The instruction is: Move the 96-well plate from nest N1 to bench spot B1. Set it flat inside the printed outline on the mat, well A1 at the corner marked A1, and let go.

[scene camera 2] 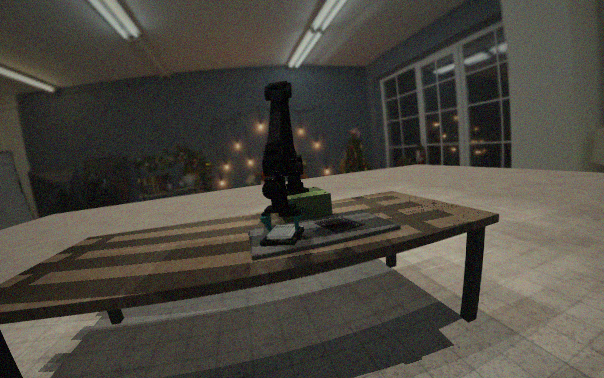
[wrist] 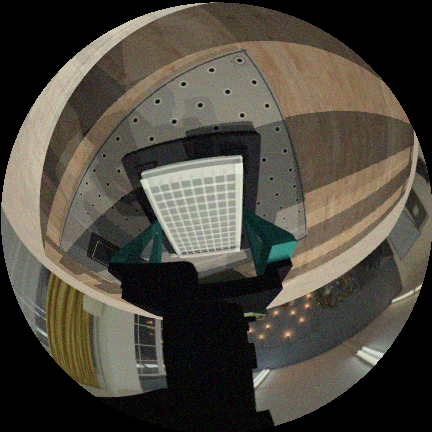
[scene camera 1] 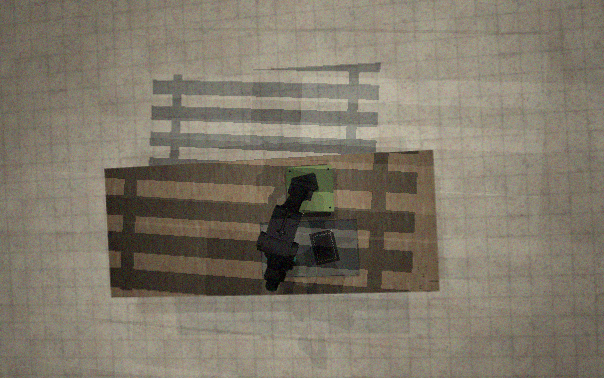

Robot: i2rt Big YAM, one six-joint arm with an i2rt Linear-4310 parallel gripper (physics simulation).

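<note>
The 96-well plate, pale with a grid of wells, sits in the black nest N1 on a grey perforated board. My gripper is open, its teal fingers apart on either side of the plate's near part in the wrist view; contact with the plate cannot be made out. In scene camera 1 the arm hides the plate. The dark mat of spot B1 lies on the same board, right of the nest in the scene views, with a thin pale printed outline. Its A1 mark is too small to read.
The grey board lies on the wooden table. A green block stands behind the board, beside the arm's base. Striped shadows cross the table and board.
</note>
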